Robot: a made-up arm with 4 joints.
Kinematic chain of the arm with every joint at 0, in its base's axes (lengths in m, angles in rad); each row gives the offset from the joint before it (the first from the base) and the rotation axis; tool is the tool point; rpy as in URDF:
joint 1: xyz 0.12 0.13 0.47 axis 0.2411 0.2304 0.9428
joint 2: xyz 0.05 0.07 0 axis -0.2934 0.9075 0.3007
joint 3: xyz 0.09 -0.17 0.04 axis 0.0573 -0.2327 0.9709
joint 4: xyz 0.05 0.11 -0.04 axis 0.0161 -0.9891 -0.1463
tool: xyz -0.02 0.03 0.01 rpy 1.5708 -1.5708 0
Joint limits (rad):
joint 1: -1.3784..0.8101
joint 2: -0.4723..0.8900
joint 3: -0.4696..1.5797
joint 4: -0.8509..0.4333
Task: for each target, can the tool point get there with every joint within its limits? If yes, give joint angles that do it. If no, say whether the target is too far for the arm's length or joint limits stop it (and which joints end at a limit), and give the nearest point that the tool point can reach.
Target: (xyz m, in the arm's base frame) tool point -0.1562 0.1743 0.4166
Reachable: no: joint limits stop it (at a limit: joint 1, joint 3) | nearest point 0.0691 0.1102 0.4621 | short by 0.239 m
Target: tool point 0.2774 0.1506 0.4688
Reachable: yes | joints -0.2277 0.3346 0.2195 -0.4321
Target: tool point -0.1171 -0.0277 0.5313
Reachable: no: joint limits stop it (at a limit: joint 1, joint 3) | nearest point 0.0759 0.0862 0.5313 | short by 0.224 m
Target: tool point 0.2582 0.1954 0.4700
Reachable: yes | joints 0.1305 0.1467 0.2089 -0.0738
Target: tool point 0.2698 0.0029 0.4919
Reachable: yes | joints -0.9729 0.2623 -0.1773 0.2922
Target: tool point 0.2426 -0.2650 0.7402
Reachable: no: too far | nearest point 0.1793 -0.0683 0.5805 | short by 0.261 m
